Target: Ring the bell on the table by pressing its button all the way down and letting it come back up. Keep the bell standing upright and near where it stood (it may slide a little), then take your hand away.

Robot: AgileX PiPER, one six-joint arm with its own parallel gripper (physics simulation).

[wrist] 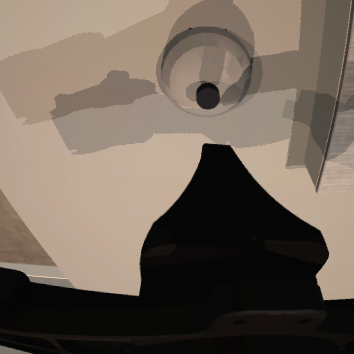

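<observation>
The bell (207, 57) is a shiny rounded dome that stands upright on the table, in the upper middle of the wrist view. Its button (208, 96) is a small black disc on the dome, fully visible. My gripper (214, 160) is dark and shut, its fingertips together and with nothing between them. In the picture the tips lie below the bell, apart from the button and from the dome's lower edge. How high the tips are above the table cannot be told from this view.
A box-like object with a grey streaked face (340, 145) stands at the right edge. Shadows of the arm fall across the pale table (110, 200) around the bell. The table's edge and a brown floor (20, 235) show at the lower left.
</observation>
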